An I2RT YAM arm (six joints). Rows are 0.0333 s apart.
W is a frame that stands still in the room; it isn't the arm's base.
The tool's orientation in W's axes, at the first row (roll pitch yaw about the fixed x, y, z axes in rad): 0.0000 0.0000 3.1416
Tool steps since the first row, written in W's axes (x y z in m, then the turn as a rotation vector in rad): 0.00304 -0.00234 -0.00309 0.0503 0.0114 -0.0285; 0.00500 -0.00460 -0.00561 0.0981 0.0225 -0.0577; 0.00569 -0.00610 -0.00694 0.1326 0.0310 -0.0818; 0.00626 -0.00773 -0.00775 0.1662 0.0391 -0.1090; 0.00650 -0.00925 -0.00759 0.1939 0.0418 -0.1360
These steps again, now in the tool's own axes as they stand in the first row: -0.00304 0.00234 -0.00309 -0.0503 -0.0114 -0.0285; -0.00500 0.00460 -0.00561 -0.0981 -0.0225 -0.0577; -0.00569 0.00610 -0.00694 -0.1326 -0.0310 -0.0818; -0.00626 0.00773 -0.00775 -0.1662 -0.0391 -0.1090; -0.00650 0.00925 -0.00759 -0.1939 -0.0418 -0.1360
